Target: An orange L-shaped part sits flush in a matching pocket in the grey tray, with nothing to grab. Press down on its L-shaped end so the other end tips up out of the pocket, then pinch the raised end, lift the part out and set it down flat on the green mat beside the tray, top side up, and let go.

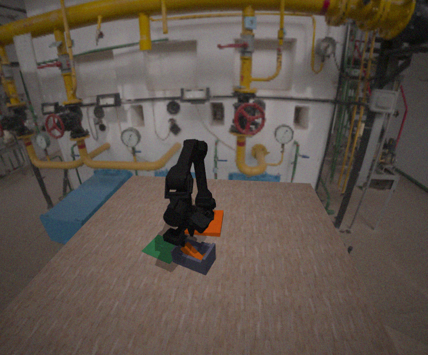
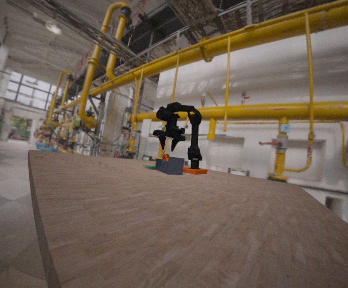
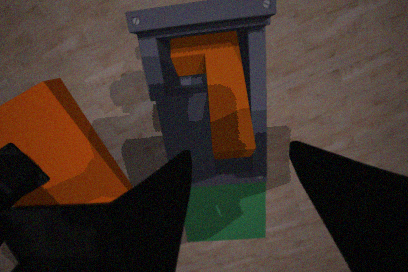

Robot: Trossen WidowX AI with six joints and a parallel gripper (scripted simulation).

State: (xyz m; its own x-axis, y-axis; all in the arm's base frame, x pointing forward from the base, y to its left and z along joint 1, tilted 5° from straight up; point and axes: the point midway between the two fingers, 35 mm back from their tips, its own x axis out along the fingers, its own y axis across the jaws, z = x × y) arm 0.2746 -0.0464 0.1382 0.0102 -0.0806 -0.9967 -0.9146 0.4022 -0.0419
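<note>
Now: gripper tip 40 mm to the right of the orange L-shaped part and 80 mm above it. Round my gripper tip: green mat: 70 mm behind, 130 mm to the right, 130 mm below.
</note>
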